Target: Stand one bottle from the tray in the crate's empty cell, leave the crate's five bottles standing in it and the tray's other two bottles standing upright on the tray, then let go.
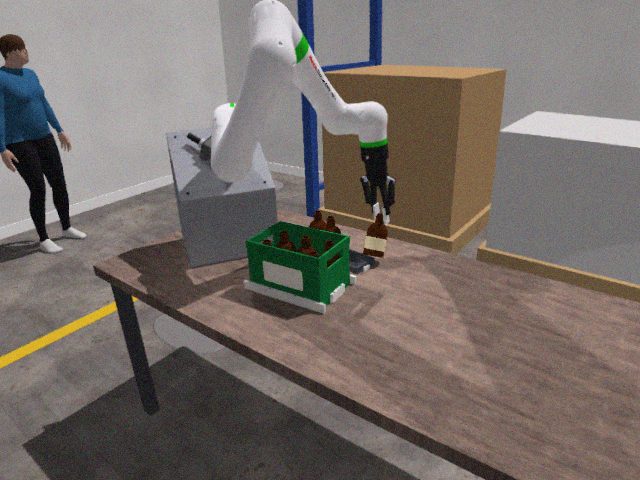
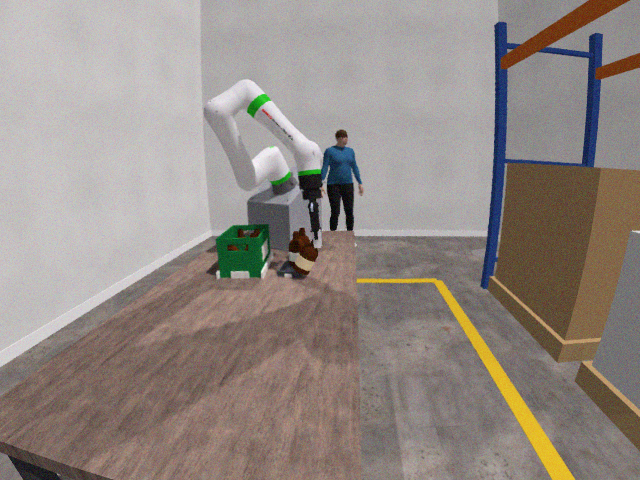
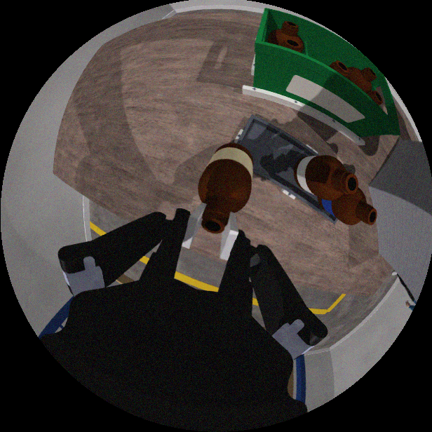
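Seen in the pictures: gripper, fingertip midpoint: (image 1: 382,222) (image 2: 318,246); arm's base, origin of the base link: (image 2: 285,186).
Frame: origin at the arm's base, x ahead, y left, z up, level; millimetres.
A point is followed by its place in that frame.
My gripper (image 1: 381,213) @(x 559, y 110, z -207 mm) (image 2: 316,241) @(x 559, y 110, z -207 mm) (image 3: 214,218) is shut on the neck of a brown bottle (image 1: 375,242) @(x 562, y 25, z -249 mm) (image 2: 305,262) @(x 589, y 53, z -260 mm) (image 3: 226,182) with a cream label. The bottle hangs tilted, low by the free end of the dark tray (image 1: 360,262) @(x 509, y 16, z -333 mm) (image 2: 285,269) @(x 459, y -28, z -333 mm) (image 3: 260,137). Its gap to the table is hard to tell. On the tray's other end, a white-label bottle (image 3: 322,176) and a blue-label bottle (image 3: 349,207) stand upright. The green crate (image 1: 312,285) @(x 473, y -313, z -258 mm) (image 2: 240,260) @(x 513, y -219, z -260 mm) (image 3: 272,70) holds several brown bottles (image 1: 306,245) @(x 393, y -180, z -197 mm) (image 3: 287,40); its walls partly hide them and its empty cell.
The crate sits in white corner strips (image 1: 284,296) @(x 374, y -312, z -319 mm) on the wooden table (image 1: 439,351) @(x 873, y -386, z -338 mm) (image 2: 232,361) @(x 1109, y -187, z -338 mm) (image 3: 150,100), beside the tray. The grey robot pedestal (image 1: 227,222) @(x 48, y -123, z -186 mm) (image 2: 268,219) @(x 68, y -104, z -174 mm) stands behind them. A large brown box (image 1: 392,155) (image 2: 547,248) and a person (image 1: 25,103) (image 2: 340,165) are beyond the table.
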